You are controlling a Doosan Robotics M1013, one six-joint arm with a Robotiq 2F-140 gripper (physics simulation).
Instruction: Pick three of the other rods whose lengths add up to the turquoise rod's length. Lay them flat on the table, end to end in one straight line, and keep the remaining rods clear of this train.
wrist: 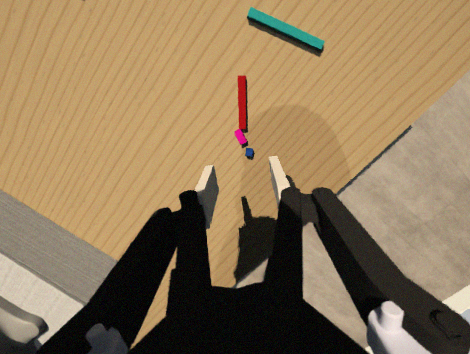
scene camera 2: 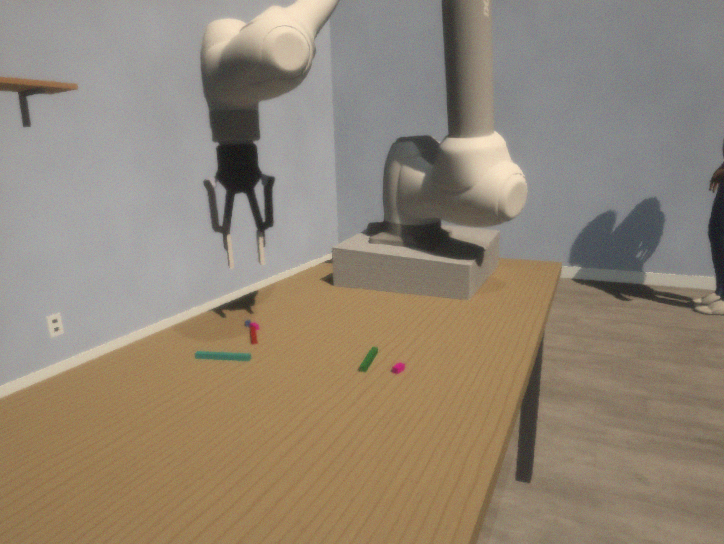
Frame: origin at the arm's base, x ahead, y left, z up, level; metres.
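Seen in the pictures: gripper, fingertip midpoint: (wrist: 242,173) (scene camera 2: 246,265); arm's base at its link origin: (scene camera 2: 411,238).
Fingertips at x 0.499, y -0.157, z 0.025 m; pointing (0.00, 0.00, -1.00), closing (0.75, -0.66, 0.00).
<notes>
Offsets run from my fingertips to a thing's top centre. "pt": to the spot under its first point. Level surfaces: height alone.
The turquoise rod @[0.143 m ahead, 0.052 m left, 0.121 m down] (scene camera 2: 222,355) (wrist: 286,29) lies flat on the table. A red rod @[0.041 m ahead, 0.037 m left, 0.121 m down] (scene camera 2: 253,335) (wrist: 242,102) lies apart from it. A short magenta rod @[pt 0.017 m ahead, 0.021 m left, 0.119 m down] (scene camera 2: 254,326) (wrist: 241,137) lies at the red rod's end, turned a little out of its line. A small blue rod @[0.006 m back, 0.016 m right, 0.121 m down] (scene camera 2: 247,322) (wrist: 249,152) lies just past the magenta one, slightly to the side; whether they touch is hard to tell. A green rod @[0.053 m ahead, 0.291 m left, 0.121 m down] (scene camera 2: 368,359) and a second magenta rod @[0.066 m ahead, 0.349 m left, 0.121 m down] (scene camera 2: 398,367) lie apart to the right in the scene view. My gripper (scene camera 2: 245,266) (wrist: 242,173) is open and empty, above the table.
The wooden table @[0.131 m down] (scene camera 2: 280,444) (wrist: 125,115) carries the grey block (scene camera 2: 400,272) under the arm's base. A wall runs along the table's left side, with a shelf (scene camera 2: 38,85) high on it. A person (scene camera 2: 715,233) stands at the right edge of the scene view.
</notes>
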